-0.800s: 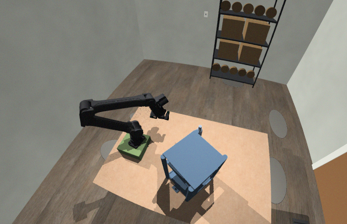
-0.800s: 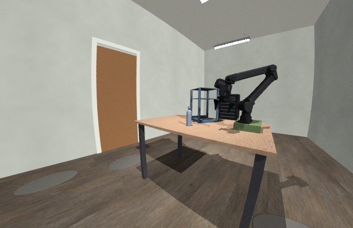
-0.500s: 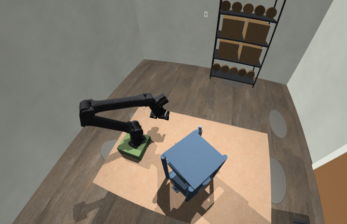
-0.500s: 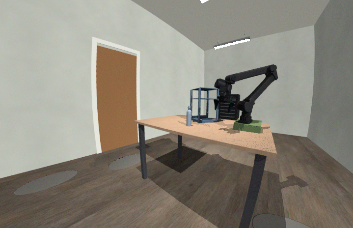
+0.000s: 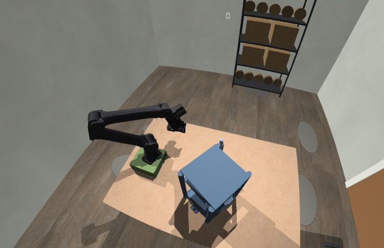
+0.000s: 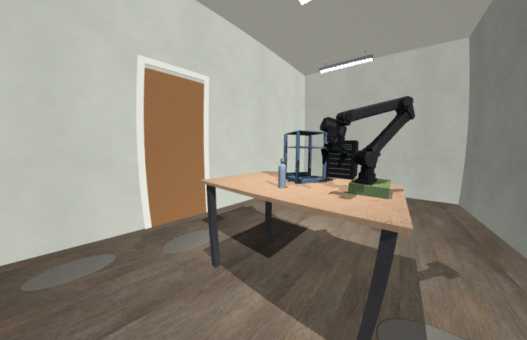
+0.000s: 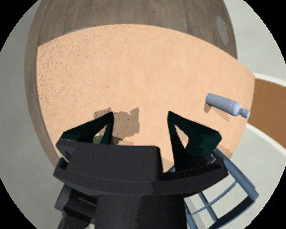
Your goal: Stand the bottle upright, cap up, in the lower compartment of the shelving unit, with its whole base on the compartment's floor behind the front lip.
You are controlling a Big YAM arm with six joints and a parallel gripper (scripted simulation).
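Right now my hand is 29 cm short of the bottle, 4 cm to the right of it and 4 cm above it. Also, from my hand: blue shelving unit: 36 cm ahead, 27 cm to the right, 2 cm above.
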